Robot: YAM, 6 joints.
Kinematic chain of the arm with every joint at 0, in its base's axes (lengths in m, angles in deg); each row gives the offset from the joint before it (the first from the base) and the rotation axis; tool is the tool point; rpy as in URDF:
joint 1: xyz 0 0 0.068 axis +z
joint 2: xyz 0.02 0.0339 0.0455 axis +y
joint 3: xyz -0.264 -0.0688 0 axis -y
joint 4: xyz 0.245 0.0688 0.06 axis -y
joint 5: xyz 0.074 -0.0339 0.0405 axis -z
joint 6: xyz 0.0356 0 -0.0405 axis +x
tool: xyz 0 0 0 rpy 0 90 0
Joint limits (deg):
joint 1: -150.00..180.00
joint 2: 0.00..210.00
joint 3: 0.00..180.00
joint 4: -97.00..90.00
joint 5: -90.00..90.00
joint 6: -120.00..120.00
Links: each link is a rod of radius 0.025 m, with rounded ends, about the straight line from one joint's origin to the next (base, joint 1, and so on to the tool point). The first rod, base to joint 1, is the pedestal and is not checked.
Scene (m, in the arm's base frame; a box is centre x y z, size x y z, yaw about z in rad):
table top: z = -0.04
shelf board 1: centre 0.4 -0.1 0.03 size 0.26 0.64 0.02 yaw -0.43
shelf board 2: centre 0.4 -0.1 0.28 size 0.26 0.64 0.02 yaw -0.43
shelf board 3: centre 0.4 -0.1 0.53 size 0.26 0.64 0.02 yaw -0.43
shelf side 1: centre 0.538 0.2 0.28 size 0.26 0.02 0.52 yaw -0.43
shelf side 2: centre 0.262 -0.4 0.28 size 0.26 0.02 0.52 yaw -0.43
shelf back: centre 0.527 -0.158 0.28 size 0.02 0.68 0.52 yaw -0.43
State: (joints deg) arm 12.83 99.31 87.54 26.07 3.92 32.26
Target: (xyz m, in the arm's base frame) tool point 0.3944 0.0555 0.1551
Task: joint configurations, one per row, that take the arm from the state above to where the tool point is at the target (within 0.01 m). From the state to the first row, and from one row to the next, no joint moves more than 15 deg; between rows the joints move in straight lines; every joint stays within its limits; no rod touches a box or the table.
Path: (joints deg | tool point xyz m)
1: 20.73 88.00 77.21 23.76 3.14 32.26 | 0.3462 0.1289 0.4150
2: 28.62 76.70 66.88 21.45 2.37 32.26 | 0.2801 0.1511 0.4098
3: 28.00 78.94 55.78 17.20 2.36 32.26 | 0.2896 0.1523 0.3200
4: 27.37 81.19 44.68 12.95 2.35 32.26 | 0.2783 0.1424 0.2330
5: 26.74 83.43 33.58 8.70 2.33 32.26 | 0.2473 0.1230 0.1551
6: 17.58 95.90 45.88 13.08 3.39 32.26 | 0.3229 0.1001 0.1611
7: 8.41 108.37 58.18 17.46 4.46 32.26 | 0.3944 0.0555 0.1551

